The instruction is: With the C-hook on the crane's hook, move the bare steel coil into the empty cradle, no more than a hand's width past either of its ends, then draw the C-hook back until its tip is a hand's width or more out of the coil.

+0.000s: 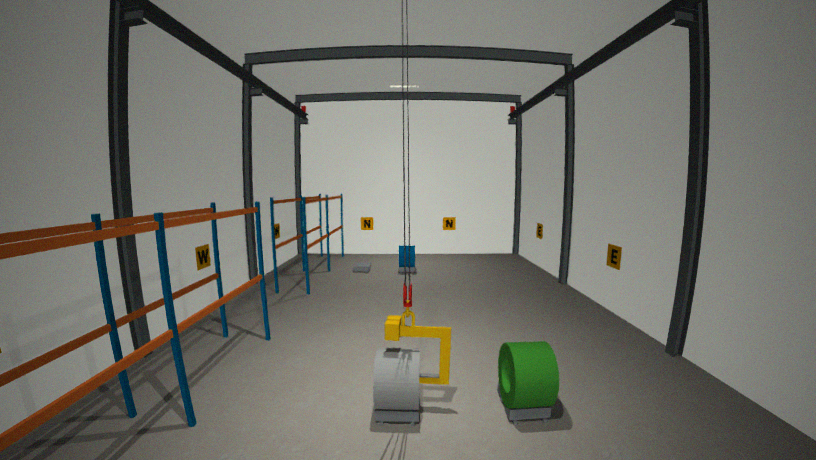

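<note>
The bare steel coil (396, 380) is light grey and rests on a low grey cradle (396, 417) in front. My gripper, the yellow C-hook (445, 355), hangs upright from the red hook block (407, 295). Its upper beam is above the coil and its back is to the right of the coil, with a gap between. The lower arm runs left at about mid-height of the coil and disappears at its right end; its tip is hidden. The coil sits down on its cradle and is not hanging on the arm. The empty cradle (361, 266) is low and grey, far back.
A green coil (530, 374) stands on a cradle (529, 413) to the right. A blue coil (406, 256) stands on a cradle far back, right of the empty one. Blue and orange racks (169, 297) (305, 245) line the left wall. Dark columns (690, 188) stand along both sides.
</note>
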